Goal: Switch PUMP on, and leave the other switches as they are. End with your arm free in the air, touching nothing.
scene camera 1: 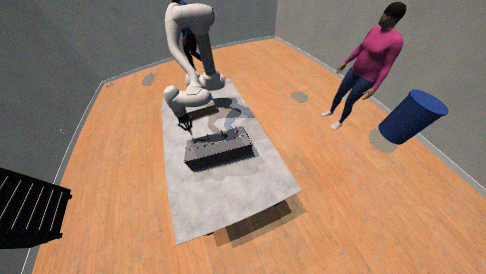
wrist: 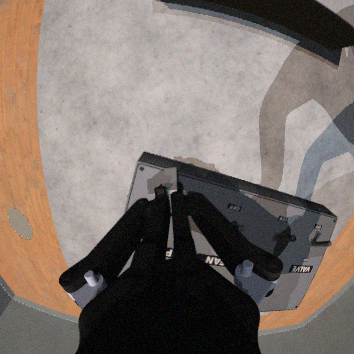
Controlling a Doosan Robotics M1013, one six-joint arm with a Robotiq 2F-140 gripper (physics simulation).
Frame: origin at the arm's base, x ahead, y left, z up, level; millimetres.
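Seen in the pictures: gripper, between the fingertips: (scene camera 1: pixel 191 134) (wrist: pixel 171 176).
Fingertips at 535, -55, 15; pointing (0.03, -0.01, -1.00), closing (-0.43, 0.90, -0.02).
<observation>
Offsets run from my fingertips to a thing's middle, as dx, dy, dz. Level surfaces: height alone.
A dark grey switch box {+140, +198, -53} (scene camera 1: pixel 220 156) (wrist: pixel 255 200) stands on the table. Its PUMP label {+148, +19, -1} (wrist: pixel 168 253) is mostly hidden in the wrist view, with one letter showing. The PUMP switch is hidden behind the fingers there, so its position cannot be told. The FAN label {+142, +138, -1} (wrist: pixel 214 260) is partly covered. The VALVE label {+130, +378, -1} (wrist: pixel 301 269) and its lever {+47, +374, -4} (wrist: pixel 320 242) show at the right, beside another lever {+53, +254, -4} (wrist: pixel 285 236). My gripper (scene camera 1: pixel 191 133) (wrist: pixel 171 176) is shut and empty, pointing down at the PUMP end of the box. Whether it touches the switch cannot be told.
The pale table {dz -111} (scene camera 1: pixel 220 210) carries the box and the arm's base. A person in a pink top (scene camera 1: pixel 372 57) and a blue barrel (scene camera 1: pixel 407 120) are on the floor at the right. Another person is partly hidden behind the arm. A black slatted object (scene camera 1: pixel 32 207) is at left.
</observation>
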